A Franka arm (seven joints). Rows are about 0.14 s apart.
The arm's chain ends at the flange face. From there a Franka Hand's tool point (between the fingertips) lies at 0.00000 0.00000 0.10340 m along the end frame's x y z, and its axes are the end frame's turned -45 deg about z.
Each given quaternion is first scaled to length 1.
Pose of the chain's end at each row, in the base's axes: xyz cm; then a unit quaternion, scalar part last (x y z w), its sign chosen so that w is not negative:
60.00, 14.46, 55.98, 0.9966, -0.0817, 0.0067, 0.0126
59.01, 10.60, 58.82, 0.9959, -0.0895, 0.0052, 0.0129
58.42, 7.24, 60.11, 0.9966, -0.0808, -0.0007, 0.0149
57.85, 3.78, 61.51, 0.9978, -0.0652, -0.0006, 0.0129
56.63, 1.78, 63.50, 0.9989, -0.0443, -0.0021, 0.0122
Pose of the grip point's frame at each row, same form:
60.12, 14.19, 45.64, 0.9520, 0.3059, 0.0014, 0.0142
59.09, 10.32, 48.48, 0.9543, 0.2984, -0.0001, 0.0139
58.38, 6.93, 49.77, 0.9517, 0.3067, -0.0063, 0.0135
57.82, 3.51, 51.17, 0.9468, 0.3216, -0.0055, 0.0117
56.58, 1.53, 53.16, 0.9399, 0.3413, -0.0066, 0.0105

